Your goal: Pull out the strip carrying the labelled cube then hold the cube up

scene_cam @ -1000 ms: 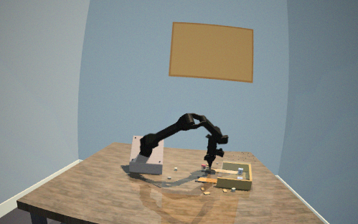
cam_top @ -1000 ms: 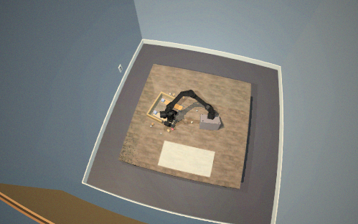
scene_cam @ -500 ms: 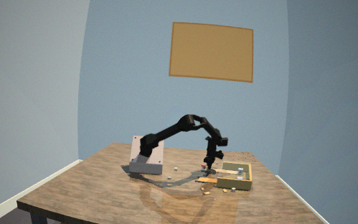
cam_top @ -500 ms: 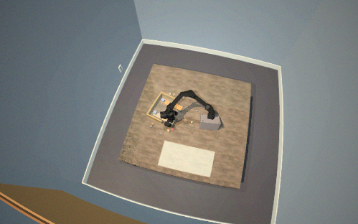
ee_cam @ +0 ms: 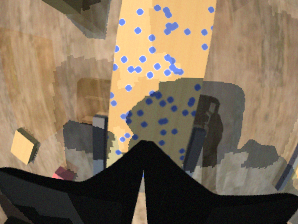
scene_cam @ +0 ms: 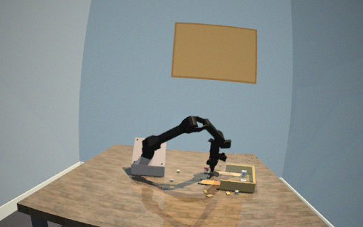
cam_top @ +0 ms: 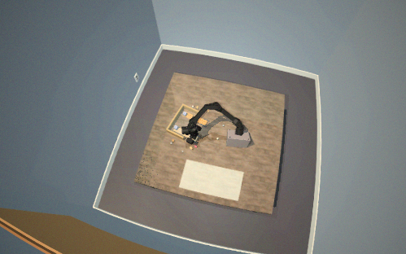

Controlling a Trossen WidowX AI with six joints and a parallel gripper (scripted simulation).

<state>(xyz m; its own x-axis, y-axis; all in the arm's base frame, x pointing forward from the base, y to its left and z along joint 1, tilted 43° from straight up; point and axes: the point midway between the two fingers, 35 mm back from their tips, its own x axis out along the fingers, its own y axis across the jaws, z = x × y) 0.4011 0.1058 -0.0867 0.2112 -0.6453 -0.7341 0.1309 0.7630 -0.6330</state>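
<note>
The pink block lies 80 mm to the left of my gripper tip and 40 mm behind it.
</note>
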